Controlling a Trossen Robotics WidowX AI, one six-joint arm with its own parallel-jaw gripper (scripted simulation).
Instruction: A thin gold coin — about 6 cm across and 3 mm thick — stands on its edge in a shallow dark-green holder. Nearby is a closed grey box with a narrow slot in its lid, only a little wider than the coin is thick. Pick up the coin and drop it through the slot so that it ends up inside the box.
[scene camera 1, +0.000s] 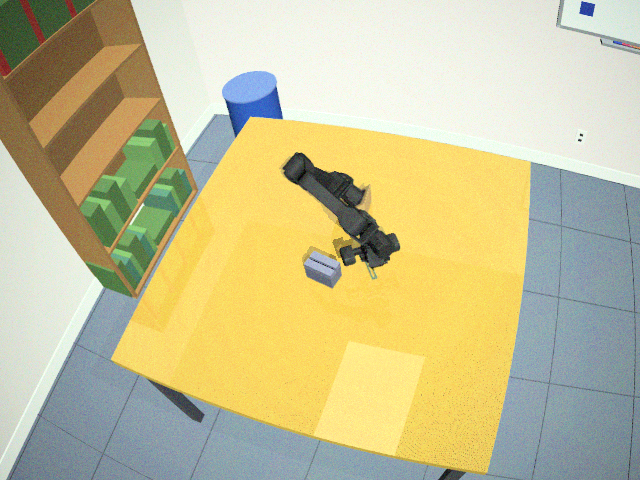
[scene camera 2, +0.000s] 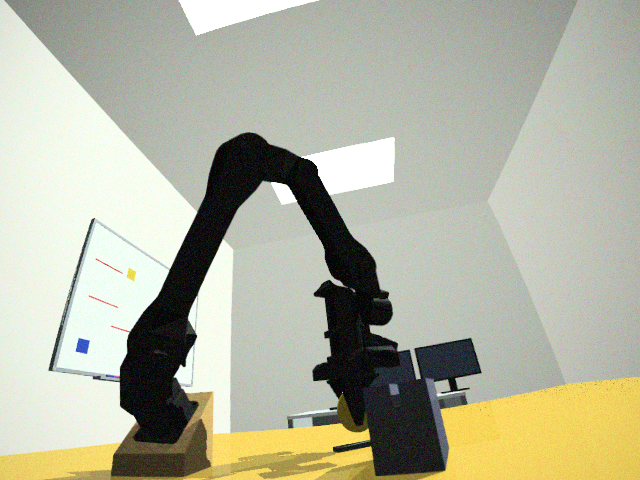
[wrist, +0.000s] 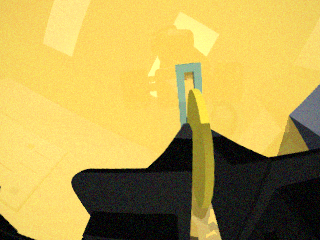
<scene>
my gripper: holds a gold coin (wrist: 203, 174)
</scene>
